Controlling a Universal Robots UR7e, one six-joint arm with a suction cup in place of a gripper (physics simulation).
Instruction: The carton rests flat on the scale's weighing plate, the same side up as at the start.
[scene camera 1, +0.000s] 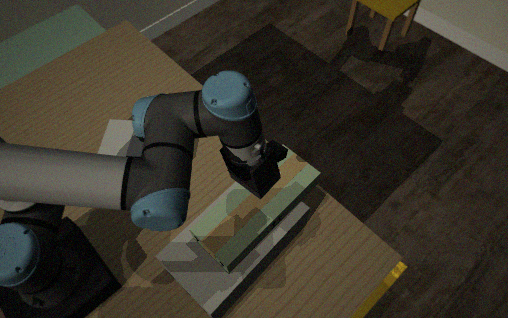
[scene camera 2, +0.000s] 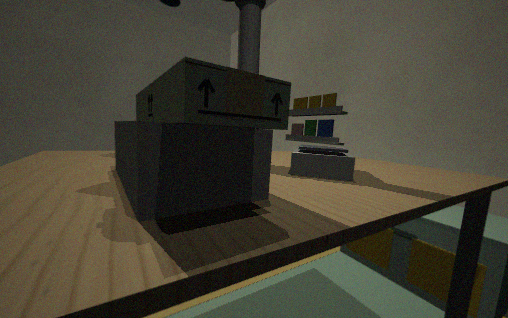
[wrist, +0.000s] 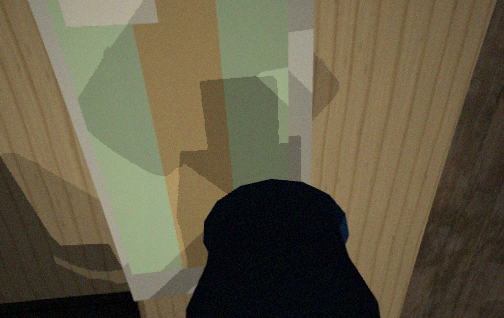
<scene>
In view: the suction cup (wrist: 275, 241), a green carton (scene camera 2: 192, 91), a grey block (scene camera 2: 166, 169) and a scale (scene camera 2: 328, 162).
The scale also shows in scene camera 1 (scene camera 1: 119, 139). The wrist view misses the scale: it is out of frame.
</scene>
